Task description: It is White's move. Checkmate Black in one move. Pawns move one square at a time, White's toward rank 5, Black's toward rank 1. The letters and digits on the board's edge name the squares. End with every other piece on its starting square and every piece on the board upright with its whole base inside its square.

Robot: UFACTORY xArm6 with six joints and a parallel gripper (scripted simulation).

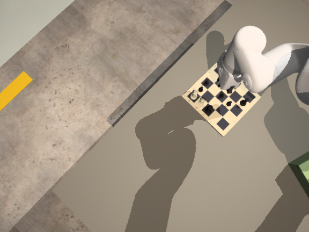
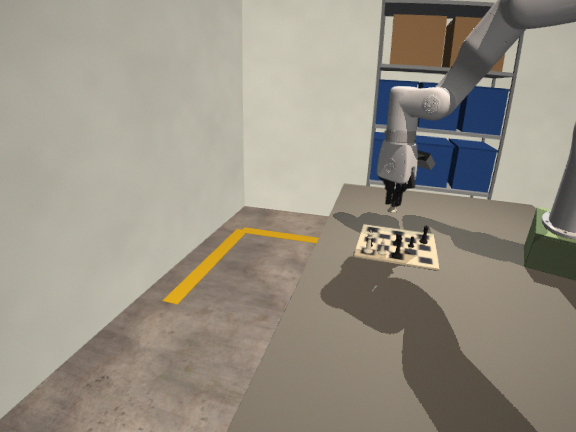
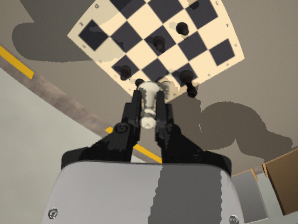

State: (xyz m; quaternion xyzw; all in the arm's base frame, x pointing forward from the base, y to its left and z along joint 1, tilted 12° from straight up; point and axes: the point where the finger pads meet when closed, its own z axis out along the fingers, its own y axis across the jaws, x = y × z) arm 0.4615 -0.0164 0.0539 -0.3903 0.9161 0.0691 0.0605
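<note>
My gripper is now 14 cm above the chessboard, 3 cm past it and 1 cm to the left of it.
</note>
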